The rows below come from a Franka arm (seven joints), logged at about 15 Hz.
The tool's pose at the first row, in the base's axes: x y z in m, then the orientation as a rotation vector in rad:
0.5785 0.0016 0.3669 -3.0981 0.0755 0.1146
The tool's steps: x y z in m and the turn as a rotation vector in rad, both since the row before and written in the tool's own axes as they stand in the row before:
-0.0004 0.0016 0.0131 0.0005 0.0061 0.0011
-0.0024 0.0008 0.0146 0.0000 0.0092 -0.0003
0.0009 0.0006 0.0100 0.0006 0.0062 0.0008
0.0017 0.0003 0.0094 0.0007 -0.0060 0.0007
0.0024 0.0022 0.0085 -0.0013 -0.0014 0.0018
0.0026 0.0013 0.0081 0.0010 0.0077 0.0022
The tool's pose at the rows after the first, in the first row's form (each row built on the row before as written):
0.5771 0.0006 0.3538 -3.0981 0.0774 0.1052
0.5737 0.0005 0.3394 -3.0988 0.0772 0.0909
0.5740 0.0003 0.3293 -3.0986 0.0787 0.0813
0.5752 0.0003 0.3198 -3.0975 0.0796 0.0906
0.5770 -0.0016 0.3111 -3.0987 0.0823 0.0929
0.5790 -0.0027 0.3028 -3.0982 0.0860 0.0810

